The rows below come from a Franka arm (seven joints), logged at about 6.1 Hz.
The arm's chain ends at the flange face. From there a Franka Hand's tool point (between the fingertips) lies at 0.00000 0.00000 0.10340 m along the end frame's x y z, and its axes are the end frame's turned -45 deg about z.
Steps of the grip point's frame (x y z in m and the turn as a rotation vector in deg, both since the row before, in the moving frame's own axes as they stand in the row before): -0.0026 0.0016 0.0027 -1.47 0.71 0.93; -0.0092 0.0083 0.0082 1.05 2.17 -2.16
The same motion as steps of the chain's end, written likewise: -0.0035 0.0020 0.0027 -0.54 1.54 0.93; -0.0020 0.0165 0.0083 2.28 0.79 -2.16
